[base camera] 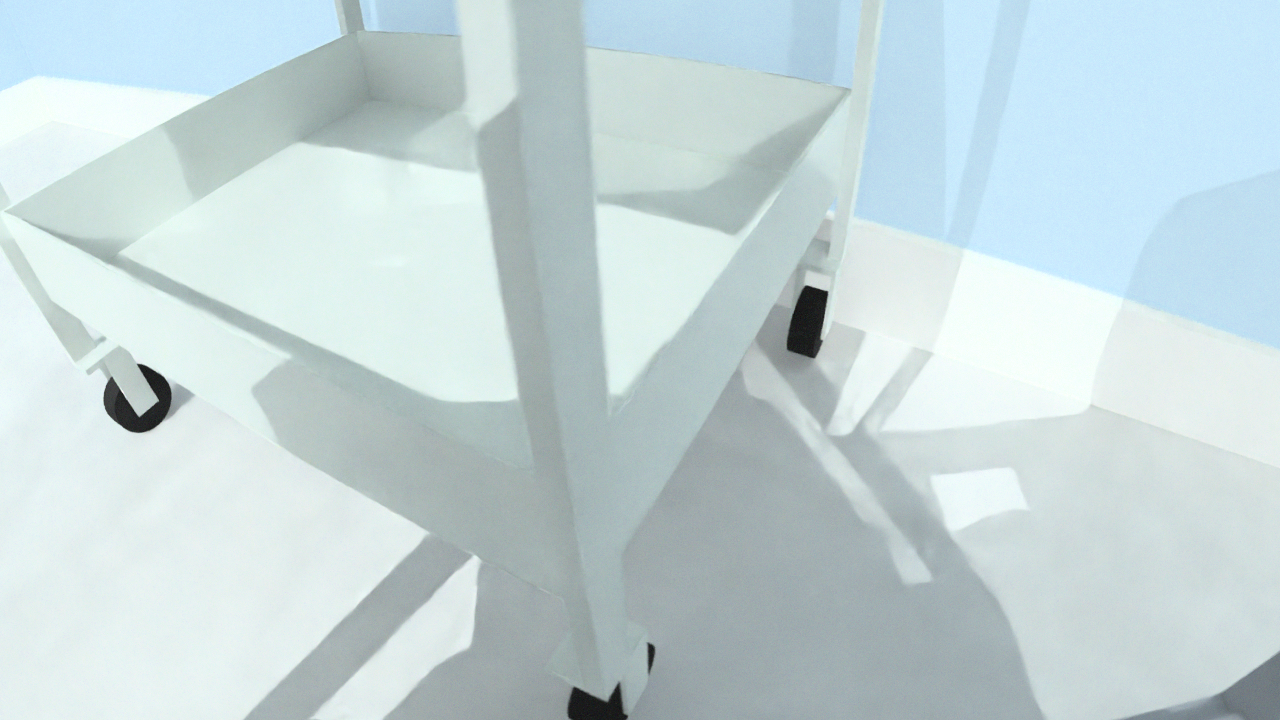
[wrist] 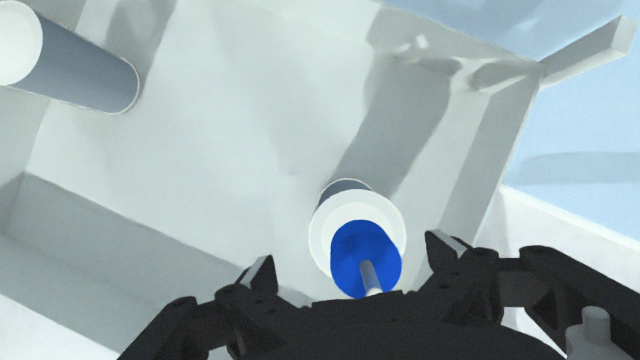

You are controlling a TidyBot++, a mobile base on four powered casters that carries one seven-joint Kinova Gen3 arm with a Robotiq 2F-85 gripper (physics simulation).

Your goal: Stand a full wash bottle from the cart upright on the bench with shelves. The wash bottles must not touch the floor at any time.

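Frame: origin at the arm's base, x ahead, y left, z up, level; metres.
Seen in the pictures: gripper, fingertip midpoint: (wrist: 350, 259).
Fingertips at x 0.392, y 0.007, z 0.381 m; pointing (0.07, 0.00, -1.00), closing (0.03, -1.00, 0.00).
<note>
A point is followed by its place in that frame.
A wash bottle (wrist: 345, 212) @[x 0.419, y 0.006, z 0.383 m] with a white shoulder, blue cap and thin pale spout stands upright in the cart's top tray (wrist: 120, 235) @[x 0.409, y 0.239, z 0.266 m], low centre in the wrist view. Its grey-blue body shows only a little behind the shoulder. My gripper (wrist: 350, 259) @[x 0.392, y 0.007, z 0.381 m] is open and empty, with its fingertips to either side of the blue cap in this view; the height between them is hard to tell. A second wash bottle (wrist: 82, 67) @[x 0.552, y 0.194, z 0.334 m] with a grey-blue body stands at the upper left, its top cut off. The bench with shelves does not show.
In the base view the cart's near corner post (base camera: 563, 268) @[x 0.204, y 0.003, z -0.123 m] rises in front of its lower tray (base camera: 402, 295) @[x 0.394, y 0.110, z -0.264 m], with black casters (base camera: 138, 399) @[x 0.427, y 0.361, z -0.364 m] (base camera: 807, 322) @[x 0.467, y -0.135, z -0.357 m] below. A blue wall (base camera: 1056, 134) @[x 0.465, y -0.285, z -0.207 m] stands behind. A cart post end (wrist: 590, 52) @[x 0.491, y -0.151, z 0.370 m] sticks up at the tray's upper right corner.
</note>
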